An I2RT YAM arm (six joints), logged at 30 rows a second.
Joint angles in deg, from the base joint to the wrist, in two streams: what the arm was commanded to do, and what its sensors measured. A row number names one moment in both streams.
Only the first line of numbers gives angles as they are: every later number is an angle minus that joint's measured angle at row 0.
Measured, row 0:
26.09 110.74 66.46 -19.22 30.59 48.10
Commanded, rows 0 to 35:
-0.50 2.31 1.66 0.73 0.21 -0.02
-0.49 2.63 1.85 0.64 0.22 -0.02
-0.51 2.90 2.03 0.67 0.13 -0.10
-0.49 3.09 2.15 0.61 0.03 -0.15
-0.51 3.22 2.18 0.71 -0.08 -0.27
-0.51 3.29 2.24 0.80 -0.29 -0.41
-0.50 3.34 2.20 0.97 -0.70 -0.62
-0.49 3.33 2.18 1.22 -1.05 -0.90
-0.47 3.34 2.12 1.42 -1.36 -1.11
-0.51 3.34 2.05 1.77 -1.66 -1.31
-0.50 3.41 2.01 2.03 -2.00 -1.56
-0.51 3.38 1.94 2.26 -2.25 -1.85
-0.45 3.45 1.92 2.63 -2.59 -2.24
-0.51 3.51 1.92 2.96 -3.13 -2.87
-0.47 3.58 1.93 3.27 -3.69 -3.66
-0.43 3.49 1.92 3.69 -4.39 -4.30
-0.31 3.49 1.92 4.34 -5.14 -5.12
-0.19 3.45 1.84 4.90 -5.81 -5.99
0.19 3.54 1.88 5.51 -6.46 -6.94
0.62 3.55 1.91 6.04 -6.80 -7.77
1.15 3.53 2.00 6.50 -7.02 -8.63
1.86 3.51 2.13 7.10 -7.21 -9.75
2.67 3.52 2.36 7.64 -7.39 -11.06
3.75 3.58 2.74 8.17 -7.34 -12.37
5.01 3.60 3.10 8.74 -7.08 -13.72
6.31 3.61 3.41 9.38 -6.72 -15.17
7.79 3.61 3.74 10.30 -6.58 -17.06
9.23 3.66 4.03 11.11 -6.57 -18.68
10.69 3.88 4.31 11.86 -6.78 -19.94
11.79 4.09 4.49 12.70 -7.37 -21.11
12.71 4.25 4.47 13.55 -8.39 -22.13
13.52 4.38 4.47 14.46 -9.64 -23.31
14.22 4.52 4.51 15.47 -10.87 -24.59
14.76 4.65 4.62 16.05 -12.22 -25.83
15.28 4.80 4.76 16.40 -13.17 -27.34
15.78 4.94 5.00 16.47 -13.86 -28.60
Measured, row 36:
14.14 3.43 3.58 13.05 -10.01 -21.45
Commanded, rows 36 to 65:
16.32 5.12 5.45 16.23 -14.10 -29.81
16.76 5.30 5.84 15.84 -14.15 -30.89
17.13 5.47 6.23 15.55 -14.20 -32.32
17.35 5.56 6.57 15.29 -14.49 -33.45
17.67 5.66 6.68 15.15 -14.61 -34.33
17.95 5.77 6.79 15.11 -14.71 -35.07
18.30 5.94 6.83 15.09 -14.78 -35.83
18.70 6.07 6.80 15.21 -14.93 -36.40
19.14 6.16 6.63 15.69 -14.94 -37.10
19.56 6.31 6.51 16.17 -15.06 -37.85
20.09 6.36 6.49 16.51 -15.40 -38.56
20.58 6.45 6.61 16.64 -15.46 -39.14
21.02 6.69 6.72 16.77 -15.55 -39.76
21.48 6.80 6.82 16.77 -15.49 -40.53
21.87 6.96 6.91 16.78 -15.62 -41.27
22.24 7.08 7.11 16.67 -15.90 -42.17
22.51 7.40 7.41 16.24 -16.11 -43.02
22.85 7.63 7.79 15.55 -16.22 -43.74
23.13 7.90 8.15 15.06 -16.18 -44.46
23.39 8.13 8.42 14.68 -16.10 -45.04
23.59 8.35 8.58 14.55 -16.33 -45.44
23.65 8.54 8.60 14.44 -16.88 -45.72
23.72 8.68 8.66 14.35 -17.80 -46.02
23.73 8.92 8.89 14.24 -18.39 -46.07
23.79 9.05 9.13 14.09 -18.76 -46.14
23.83 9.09 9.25 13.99 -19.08 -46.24
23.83 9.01 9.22 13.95 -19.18 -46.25
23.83 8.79 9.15 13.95 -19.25 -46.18
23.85 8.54 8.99 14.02 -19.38 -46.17
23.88 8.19 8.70 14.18 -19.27 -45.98
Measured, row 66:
22.22 7.50 7.60 14.27 -17.29 -43.96
